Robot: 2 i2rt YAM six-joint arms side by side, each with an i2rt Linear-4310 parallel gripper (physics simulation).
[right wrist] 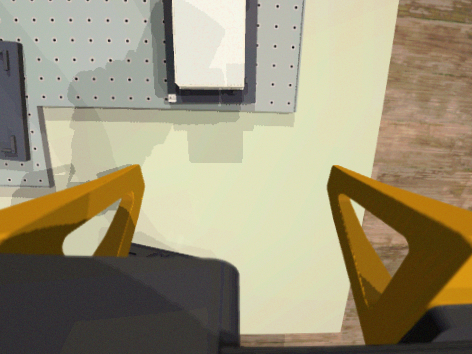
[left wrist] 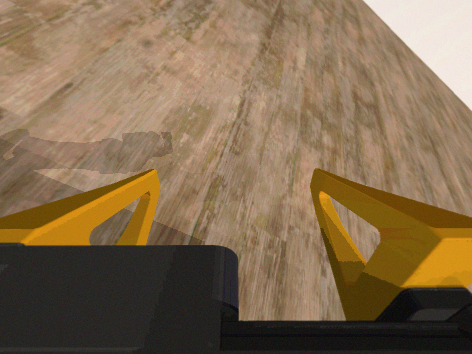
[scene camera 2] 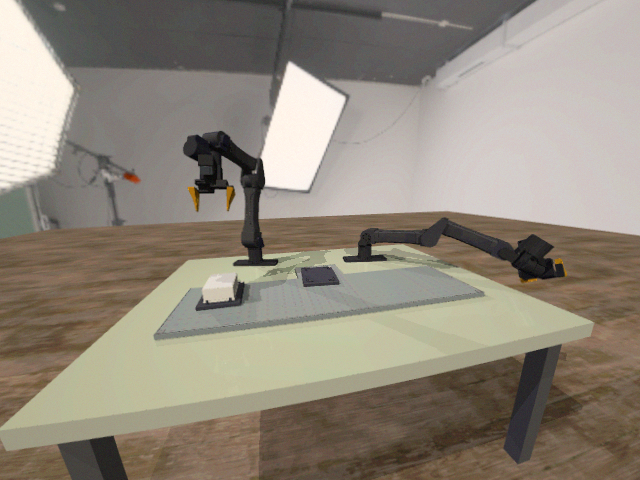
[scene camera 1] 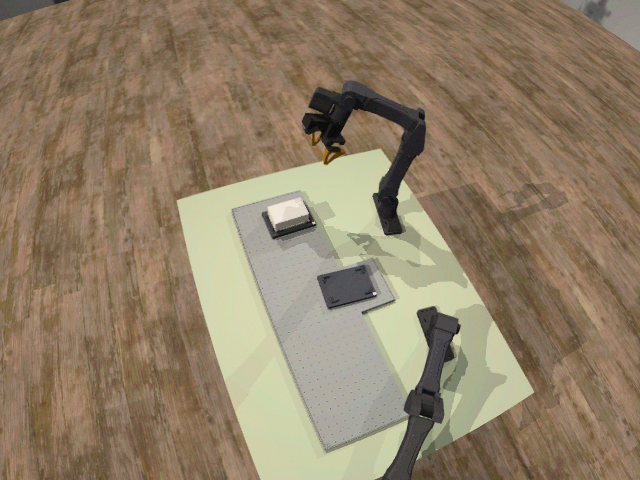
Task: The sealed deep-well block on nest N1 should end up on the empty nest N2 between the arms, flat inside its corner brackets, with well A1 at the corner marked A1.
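Frame: origin at the left arm's base, x left, y back, z up, level; millimetres.
Seen in the pictures: left gripper, fingertip midpoint: [left wrist: 235, 177] [scene camera 2: 550, 276]; right gripper, fingertip midpoint: [right wrist: 235, 175] [scene camera 2: 212, 211] [scene camera 1: 319, 154]; left arm's base at its link origin: [scene camera 2: 364, 259] [scene camera 1: 434, 335]; right arm's base at its link origin: [scene camera 2: 256, 263] [scene camera 1: 387, 213].
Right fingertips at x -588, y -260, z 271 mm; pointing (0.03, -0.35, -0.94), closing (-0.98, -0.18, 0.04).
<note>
Offsets run from my right fingertips to a thing's top centre. "spot": to the spot under its first point. Level surfaces: height alone.
The white deep-well block @(dx +45, dy -111, dz -204 mm) [scene camera 1: 288, 212] [scene camera 2: 220, 287] [right wrist: 210, 45] sits on the dark nest N1 @(dx +45, dy -111, dz -236 mm) [scene camera 1: 294, 230] [scene camera 2: 219, 305] [right wrist: 251, 60]. A small white label @(spot: dx +85, dy -27, dz -246 mm) [right wrist: 172, 98] marks a corner of N1. The dark nest N2 @(dx +354, dy +22, dz -240 mm) [scene camera 1: 347, 286] [scene camera 2: 318, 275] [right wrist: 11, 100] holds nothing and has corner brackets. A small white mark @(dx +404, dy +101, dz -246 mm) [scene camera 1: 374, 293] is at its lower right corner in scene camera 1. My right gripper [scene camera 1: 320, 152] [scene camera 2: 212, 210] [right wrist: 235, 175] is open and empty, high above the table and away from the block. My left gripper [scene camera 2: 544, 273] [left wrist: 235, 177] is open and empty, beyond the table's right edge in scene camera 2.
Both nests are on a grey perforated plate @(dz -258 mm) [scene camera 1: 320, 335] [scene camera 2: 387, 294] on the pale green table @(dz -271 mm) [scene camera 1: 206, 279] [scene camera 2: 310, 351]. The right arm's base [scene camera 1: 389, 219] [scene camera 2: 255, 262] and the left arm's base [scene camera 1: 428, 317] [scene camera 2: 364, 258] stand on the table behind the plate in scene camera 2.
</note>
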